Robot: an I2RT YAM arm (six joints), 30 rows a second.
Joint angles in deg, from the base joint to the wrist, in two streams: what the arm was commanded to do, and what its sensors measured. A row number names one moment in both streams.
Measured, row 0:
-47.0 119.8 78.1 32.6 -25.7 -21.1
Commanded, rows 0 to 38:
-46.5 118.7 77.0 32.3 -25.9 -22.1
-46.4 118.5 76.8 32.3 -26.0 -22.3
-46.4 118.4 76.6 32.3 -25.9 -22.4
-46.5 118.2 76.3 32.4 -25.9 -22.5
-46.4 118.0 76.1 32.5 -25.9 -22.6
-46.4 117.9 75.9 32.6 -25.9 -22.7
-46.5 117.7 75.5 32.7 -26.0 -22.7
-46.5 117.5 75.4 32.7 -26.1 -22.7
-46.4 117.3 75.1 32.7 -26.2 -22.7
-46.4 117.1 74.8 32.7 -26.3 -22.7
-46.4 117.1 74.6 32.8 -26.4 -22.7
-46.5 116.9 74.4 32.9 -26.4 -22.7
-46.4 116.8 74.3 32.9 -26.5 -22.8
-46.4 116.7 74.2 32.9 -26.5 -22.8
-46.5 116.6 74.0 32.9 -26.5 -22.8
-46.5 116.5 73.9 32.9 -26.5 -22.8
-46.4 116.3 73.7 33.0 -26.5 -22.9
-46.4 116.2 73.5 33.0 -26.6 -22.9
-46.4 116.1 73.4 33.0 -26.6 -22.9
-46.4 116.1 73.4 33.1 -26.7 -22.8
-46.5 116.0 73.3 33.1 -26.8 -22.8
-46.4 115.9 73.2 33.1 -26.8 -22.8
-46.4 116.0 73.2 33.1 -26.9 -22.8
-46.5 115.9 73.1 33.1 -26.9 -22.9
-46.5 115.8 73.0 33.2 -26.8 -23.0
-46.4 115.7 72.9 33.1 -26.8 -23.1
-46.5 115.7 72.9 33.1 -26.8 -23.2
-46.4 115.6 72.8 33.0 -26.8 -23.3
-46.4 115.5 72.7 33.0 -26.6 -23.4
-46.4 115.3 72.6 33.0 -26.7 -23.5
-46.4 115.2 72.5 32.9 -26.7 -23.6
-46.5 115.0 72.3 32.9 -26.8 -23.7
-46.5 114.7 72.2 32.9 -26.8 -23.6
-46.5 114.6 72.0 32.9 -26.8 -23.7
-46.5 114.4 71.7 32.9 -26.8 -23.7
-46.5 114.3 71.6 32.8 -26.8 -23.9
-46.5 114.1 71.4 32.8 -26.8 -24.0
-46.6 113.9 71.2 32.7 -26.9 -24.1
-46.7 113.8 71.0 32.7 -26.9 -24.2
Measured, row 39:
-46.9 116.0 72.2 32.6 -25.8 -23.3
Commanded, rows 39 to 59:
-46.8 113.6 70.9 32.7 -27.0 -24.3
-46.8 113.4 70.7 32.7 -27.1 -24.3
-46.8 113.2 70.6 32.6 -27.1 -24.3
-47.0 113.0 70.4 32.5 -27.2 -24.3
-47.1 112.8 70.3 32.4 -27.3 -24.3
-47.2 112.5 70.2 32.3 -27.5 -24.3
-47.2 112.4 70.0 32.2 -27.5 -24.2
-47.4 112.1 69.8 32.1 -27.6 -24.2
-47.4 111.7 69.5 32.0 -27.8 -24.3
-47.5 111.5 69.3 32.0 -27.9 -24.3
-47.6 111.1 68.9 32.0 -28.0 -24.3
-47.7 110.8 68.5 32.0 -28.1 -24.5
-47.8 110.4 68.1 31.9 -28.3 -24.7
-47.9 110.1 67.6 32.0 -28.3 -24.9
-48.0 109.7 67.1 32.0 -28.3 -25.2
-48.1 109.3 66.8 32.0 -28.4 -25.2
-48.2 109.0 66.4 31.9 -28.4 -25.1
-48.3 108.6 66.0 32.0 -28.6 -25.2
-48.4 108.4 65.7 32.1 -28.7 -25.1
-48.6 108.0 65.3 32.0 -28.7 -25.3
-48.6 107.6 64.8 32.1 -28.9 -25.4
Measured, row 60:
-48.1 110.0 66.3 32.6 -26.8 -24.5
